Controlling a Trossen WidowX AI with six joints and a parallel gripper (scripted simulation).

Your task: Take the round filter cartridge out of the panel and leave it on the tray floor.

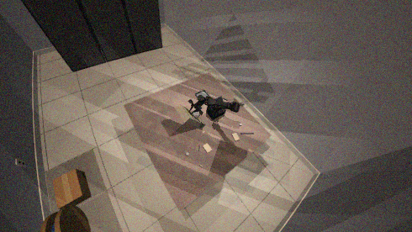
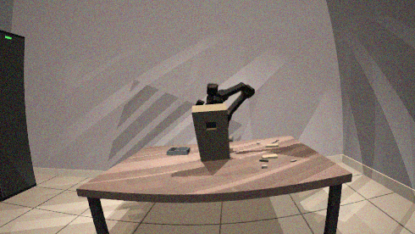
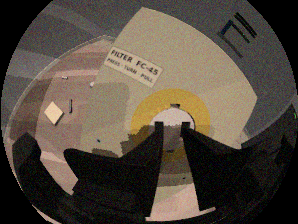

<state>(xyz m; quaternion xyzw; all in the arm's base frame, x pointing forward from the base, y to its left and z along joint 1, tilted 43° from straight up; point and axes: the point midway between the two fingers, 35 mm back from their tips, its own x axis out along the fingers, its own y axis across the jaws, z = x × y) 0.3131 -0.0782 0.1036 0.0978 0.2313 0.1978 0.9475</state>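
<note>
My gripper tip is 10 mm short of the round filter cartridge and 10 mm above it. From my gripper tip the other things lie so: service panel box (90 mm below, 30 mm behind); then grey tray (390 mm behind, 300 mm to the right, 250 mm below).
</note>
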